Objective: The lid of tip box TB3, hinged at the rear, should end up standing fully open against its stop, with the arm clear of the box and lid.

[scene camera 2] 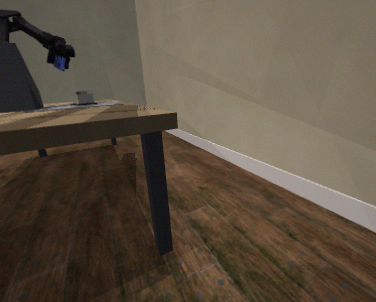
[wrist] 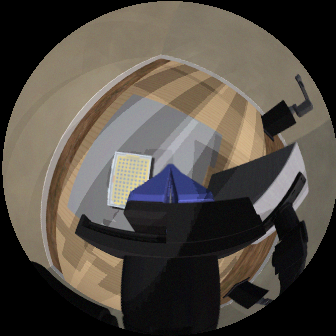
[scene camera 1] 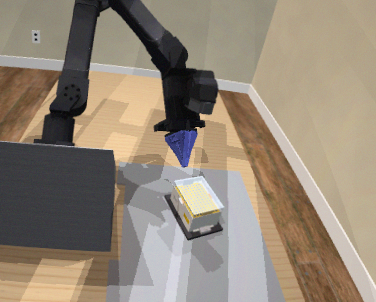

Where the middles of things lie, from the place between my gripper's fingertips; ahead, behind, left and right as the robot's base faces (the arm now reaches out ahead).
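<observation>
Looking at the clear lid (scene camera 1: 195, 193), I find my gripper 20 mm to the right of it and 60 mm short of it, and the gripper is also 120 mm above the lid.
</observation>
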